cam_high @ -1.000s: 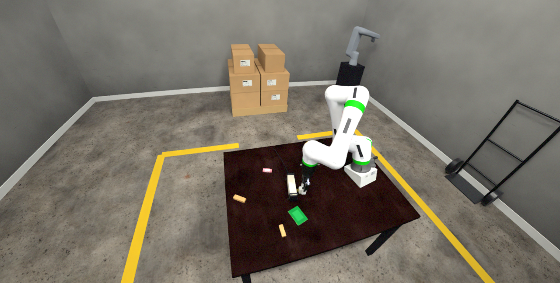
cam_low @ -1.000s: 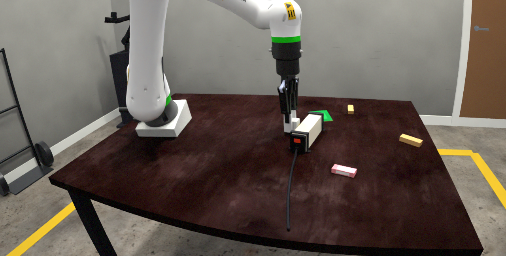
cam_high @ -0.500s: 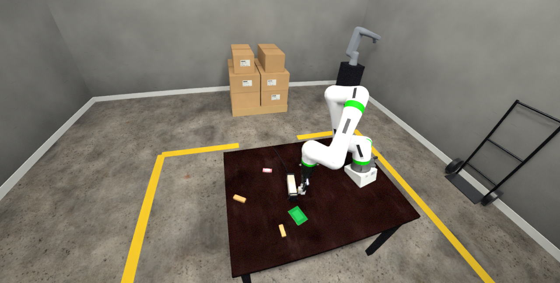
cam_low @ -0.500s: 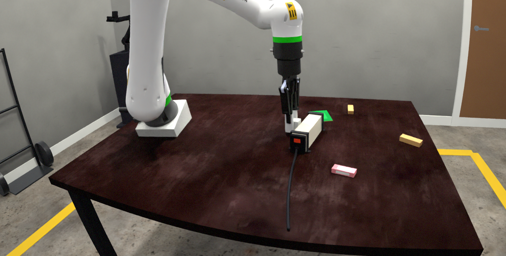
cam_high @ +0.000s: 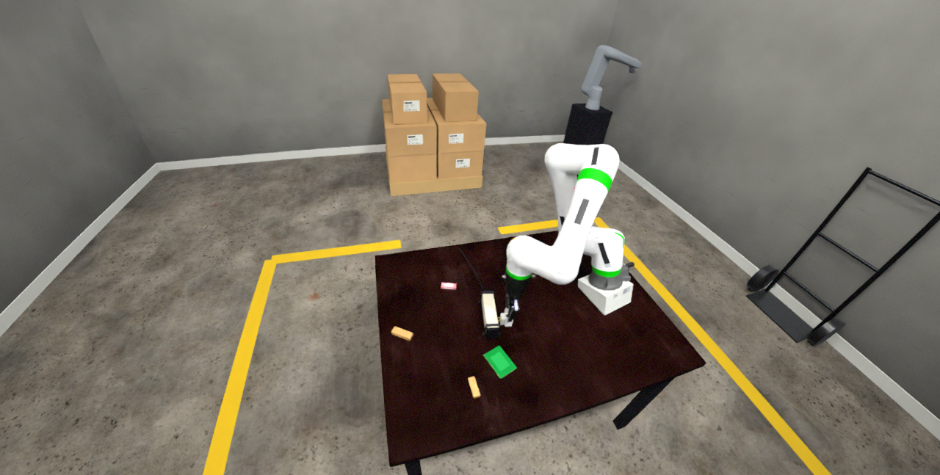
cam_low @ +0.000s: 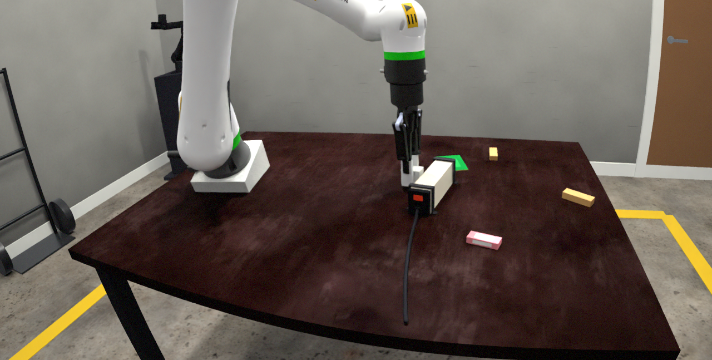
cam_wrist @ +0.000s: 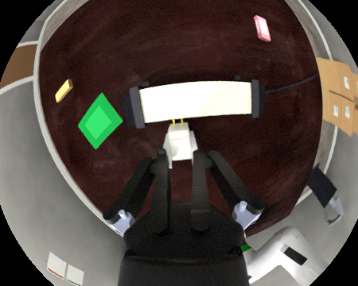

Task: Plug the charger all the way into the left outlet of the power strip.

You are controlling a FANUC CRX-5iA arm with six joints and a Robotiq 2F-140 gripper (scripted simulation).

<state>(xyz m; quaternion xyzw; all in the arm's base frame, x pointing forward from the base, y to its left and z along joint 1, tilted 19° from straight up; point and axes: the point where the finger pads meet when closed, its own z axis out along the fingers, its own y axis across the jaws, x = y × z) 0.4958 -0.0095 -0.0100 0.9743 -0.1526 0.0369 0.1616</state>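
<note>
Right now the white charger is 1 cm ahead of my hand and 1 cm below it. The rest, counted from my hand: power strip (7 cm ahead, 6 cm to the right, 1 cm below); then flat piece (10 cm ahead, 14 cm to the left, 4 cm below); then red switch (3 cm ahead, 15 cm to the right).
</note>
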